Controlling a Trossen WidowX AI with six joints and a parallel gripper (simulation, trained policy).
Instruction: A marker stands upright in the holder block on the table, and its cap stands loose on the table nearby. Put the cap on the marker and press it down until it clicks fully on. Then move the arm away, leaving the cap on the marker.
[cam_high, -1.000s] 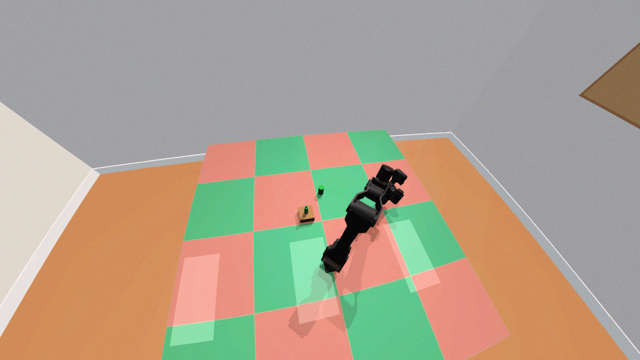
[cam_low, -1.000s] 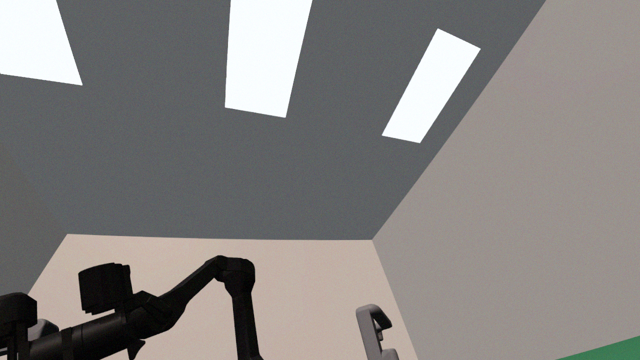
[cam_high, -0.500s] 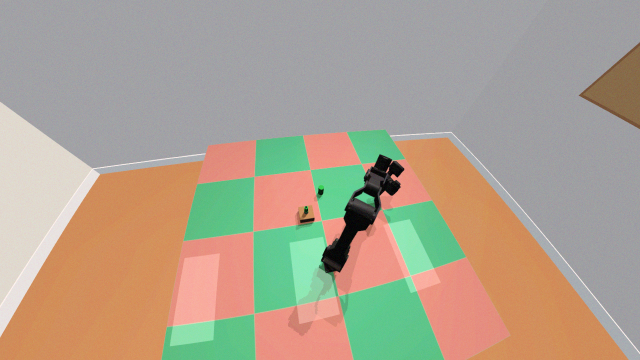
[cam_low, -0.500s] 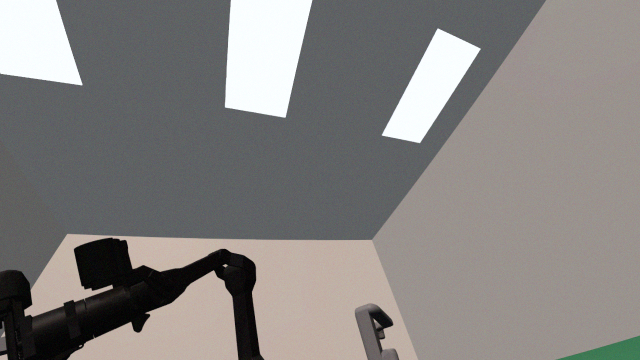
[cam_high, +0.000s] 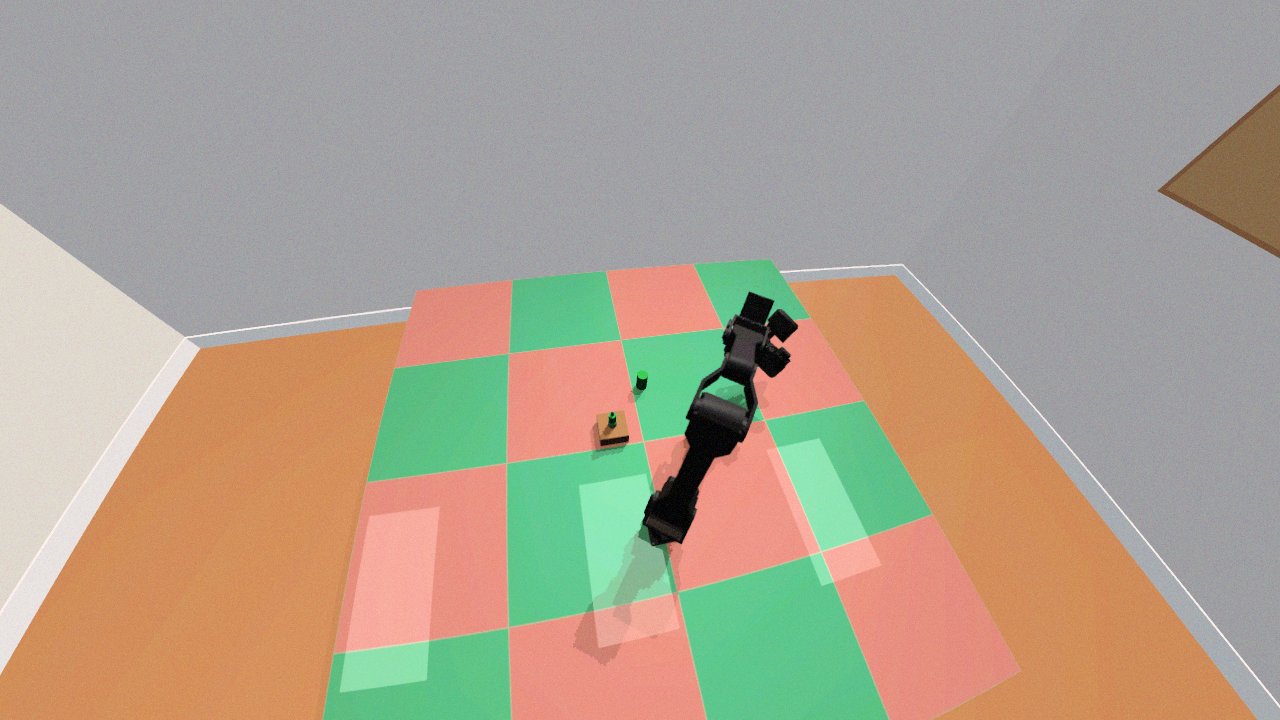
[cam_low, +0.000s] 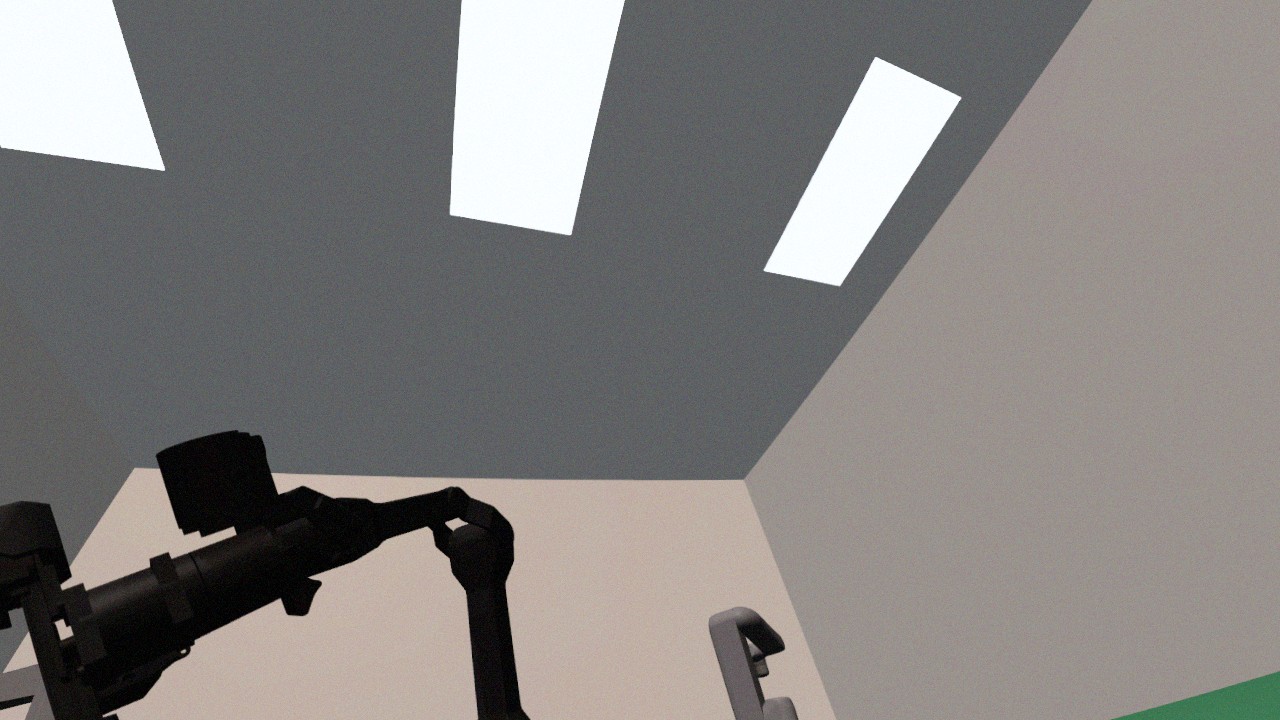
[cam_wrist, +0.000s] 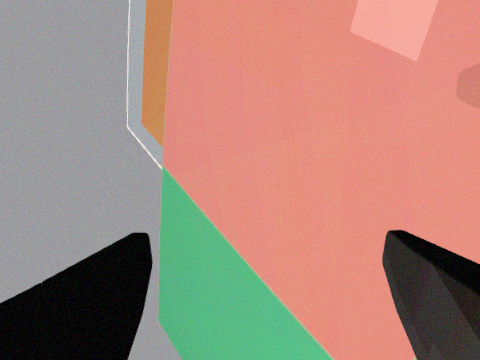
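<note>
Now: the green cap 340 mm to the left of my gripper tip, 90 mm below it and 10 mm ahead of it. Round my gripper tip: green marker: 440 mm to the left, 100 mm behind, 40 mm below; brown holder block: 440 mm to the left, 100 mm below, 100 mm behind.
</note>
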